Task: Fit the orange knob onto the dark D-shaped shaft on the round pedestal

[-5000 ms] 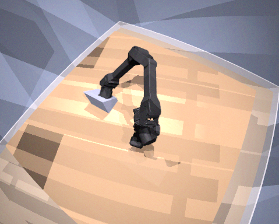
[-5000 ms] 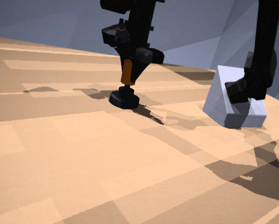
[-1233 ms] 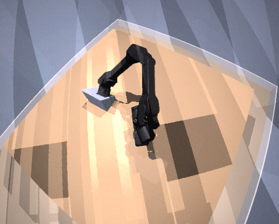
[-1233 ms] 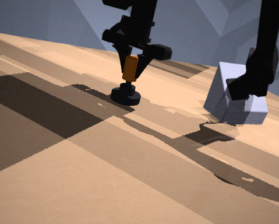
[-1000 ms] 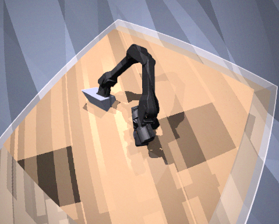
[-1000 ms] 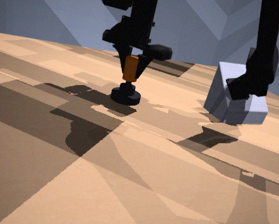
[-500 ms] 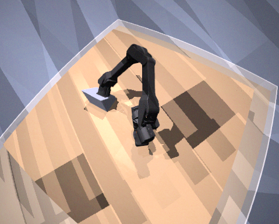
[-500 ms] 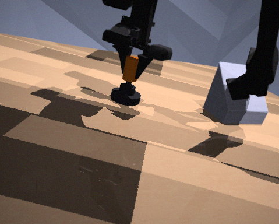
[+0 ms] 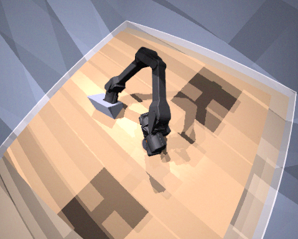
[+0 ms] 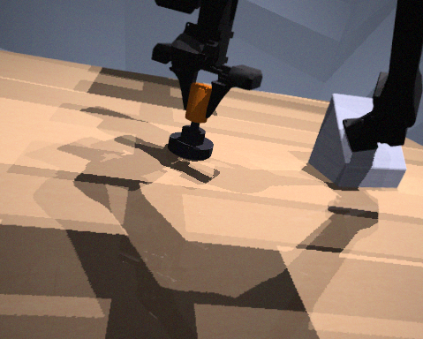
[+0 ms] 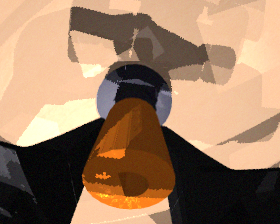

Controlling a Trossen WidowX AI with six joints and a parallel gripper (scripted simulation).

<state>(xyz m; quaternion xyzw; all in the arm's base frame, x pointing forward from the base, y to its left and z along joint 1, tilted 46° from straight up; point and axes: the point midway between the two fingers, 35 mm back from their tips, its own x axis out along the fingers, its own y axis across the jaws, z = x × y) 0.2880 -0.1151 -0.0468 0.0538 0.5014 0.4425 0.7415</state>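
The orange knob is 2 cm above my gripper tip. Also, from my gripper tip: dark pedestal 4 cm below.
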